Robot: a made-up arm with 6 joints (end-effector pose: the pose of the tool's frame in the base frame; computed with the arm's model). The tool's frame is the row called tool.
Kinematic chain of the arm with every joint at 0, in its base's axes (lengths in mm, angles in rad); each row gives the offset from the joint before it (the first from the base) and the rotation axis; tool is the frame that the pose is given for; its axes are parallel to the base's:
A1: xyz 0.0 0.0 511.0 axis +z
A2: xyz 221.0 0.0 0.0 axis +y
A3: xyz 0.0 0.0 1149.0 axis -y
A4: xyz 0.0 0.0 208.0 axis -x
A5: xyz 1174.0 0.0 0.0 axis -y
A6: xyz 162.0 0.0 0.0 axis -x
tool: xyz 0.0 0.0 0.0
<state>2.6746 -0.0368 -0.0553 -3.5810 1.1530 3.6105</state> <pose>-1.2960 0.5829 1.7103 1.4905 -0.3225 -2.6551</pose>
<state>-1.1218 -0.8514 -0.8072 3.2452 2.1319 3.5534</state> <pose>0.1783 -0.4028 1.3877 0.8472 1.9269 -0.3595</pose>
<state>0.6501 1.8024 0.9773 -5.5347 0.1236 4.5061</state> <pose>1.9090 1.4686 -0.5822 0.7334 0.9950 0.2592</pose>
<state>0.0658 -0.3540 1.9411 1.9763 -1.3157 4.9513</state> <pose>-1.1724 -0.2216 2.3199 1.2767 -1.8523 -1.2614</pose>
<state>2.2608 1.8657 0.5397 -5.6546 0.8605 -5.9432</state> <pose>-1.2834 1.4415 -0.9899 -0.8276 -0.5791 2.7620</pose>
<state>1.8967 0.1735 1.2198 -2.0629 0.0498 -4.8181</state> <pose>-0.2851 0.8658 2.9012 1.3785 -0.1499 1.9079</pose>
